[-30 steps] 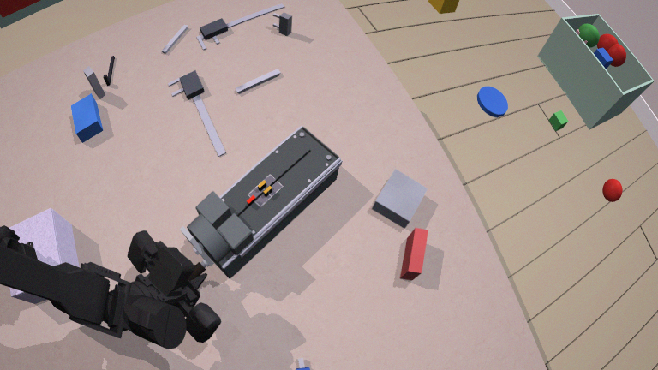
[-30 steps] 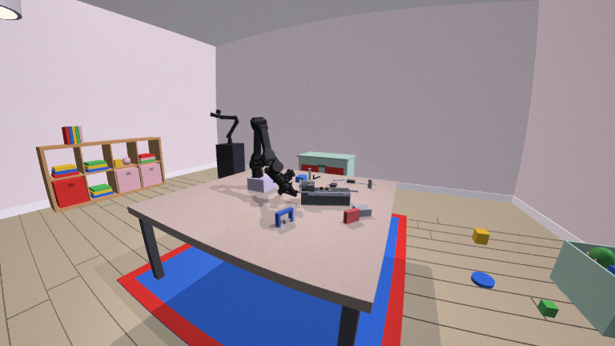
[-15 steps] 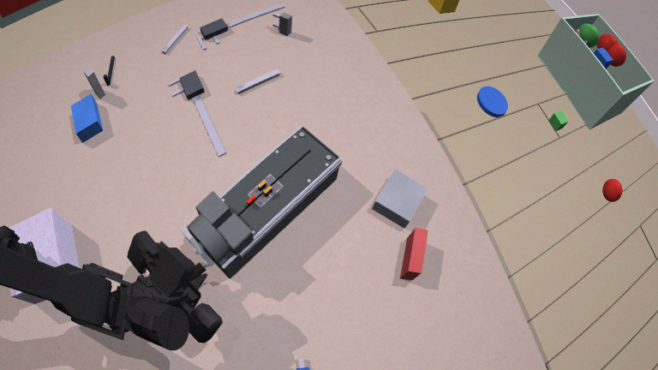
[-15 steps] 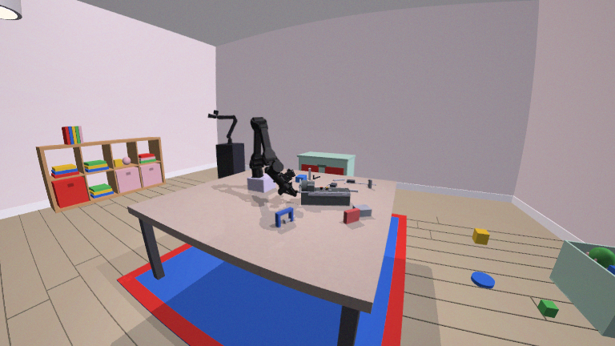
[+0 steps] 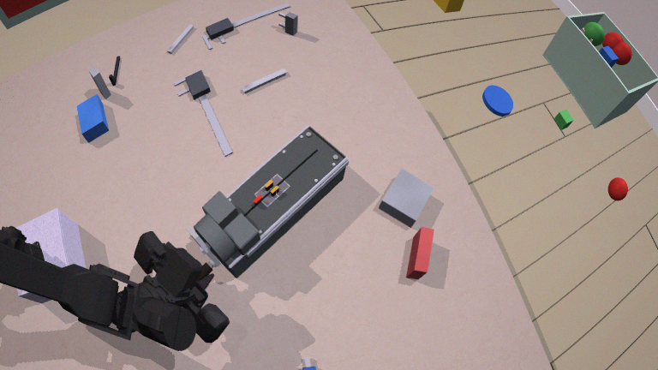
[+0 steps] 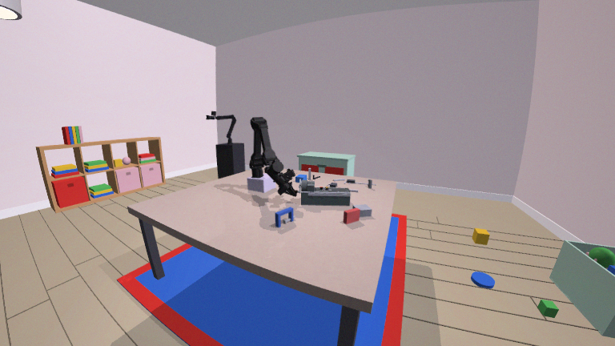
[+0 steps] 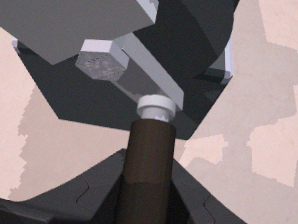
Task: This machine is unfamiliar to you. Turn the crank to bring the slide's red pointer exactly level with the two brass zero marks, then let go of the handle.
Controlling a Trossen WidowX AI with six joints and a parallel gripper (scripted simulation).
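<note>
Now: the dark brown crank handle 2 cm behind my gripper tip and 2 cm above it. Also, from my gripper tip: red pointer: 13 cm ahead, 5 cm to the left, 4 cm above; then red block: 31 cm ahead, 15 cm to the right, 1 cm below; then grey block: 36 cm ahead, 5 cm to the right, 2 cm below.
</note>
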